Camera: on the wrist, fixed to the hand. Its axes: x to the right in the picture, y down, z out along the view.
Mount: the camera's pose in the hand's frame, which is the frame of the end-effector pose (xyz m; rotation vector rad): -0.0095 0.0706 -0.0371 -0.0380 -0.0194 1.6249
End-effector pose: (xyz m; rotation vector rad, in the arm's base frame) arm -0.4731 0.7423 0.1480 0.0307 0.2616 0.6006
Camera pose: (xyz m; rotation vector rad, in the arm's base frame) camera -0.5291 0.7935 0.1217 0.2240 0.1595 2.2175
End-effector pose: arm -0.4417 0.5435 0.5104 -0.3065 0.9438 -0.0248
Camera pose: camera -0.4849 0.6033 0.4786 0.4898 0.9462 1.4728
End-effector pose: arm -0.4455 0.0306 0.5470 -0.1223 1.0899 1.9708
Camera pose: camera -0.5014 -0.0203 0.5742 -0.7600 -0.8563 -2.3162
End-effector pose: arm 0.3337 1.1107 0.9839 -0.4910 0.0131 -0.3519
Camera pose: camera 0.3443 1.1549 0.9177 -0.3876 0.3776 1.2458
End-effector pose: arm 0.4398 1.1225 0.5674 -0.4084 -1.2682 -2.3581
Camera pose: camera 0.4813 1.0589 0.5936 -0.9677 -0.4246 -0.9478
